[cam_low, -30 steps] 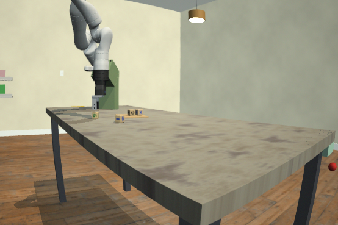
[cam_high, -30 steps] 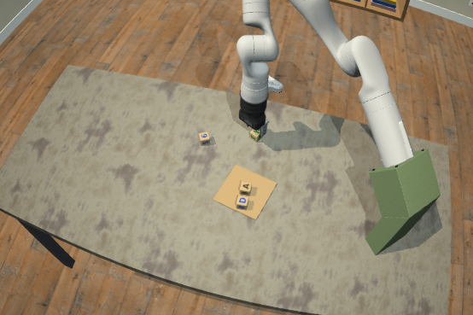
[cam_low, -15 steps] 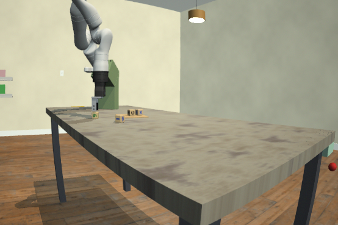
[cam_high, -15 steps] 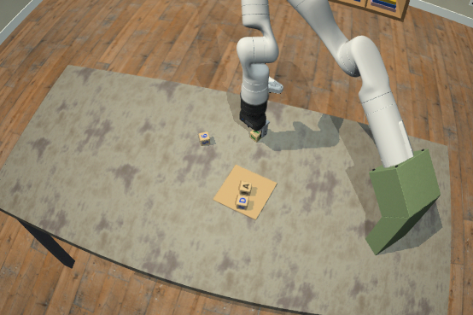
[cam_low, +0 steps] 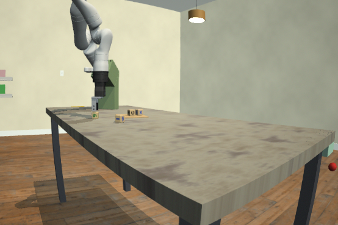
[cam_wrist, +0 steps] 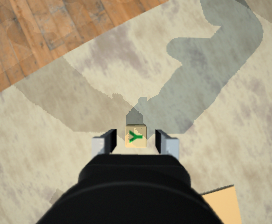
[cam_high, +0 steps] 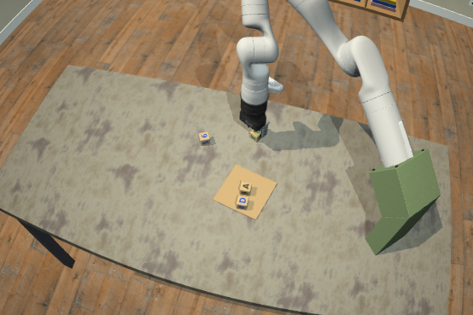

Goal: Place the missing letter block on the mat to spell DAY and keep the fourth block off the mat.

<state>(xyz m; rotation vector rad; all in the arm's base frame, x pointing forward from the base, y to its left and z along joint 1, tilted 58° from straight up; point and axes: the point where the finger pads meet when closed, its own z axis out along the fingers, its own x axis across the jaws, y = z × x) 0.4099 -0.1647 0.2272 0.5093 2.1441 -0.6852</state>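
Now: the Y block 40 mm below my hand. From my hand the other things lie so: 6 block 160 mm ahead, 20 mm to the left, 40 mm below; then D block 50 mm ahead, 250 mm to the left, 40 mm below.
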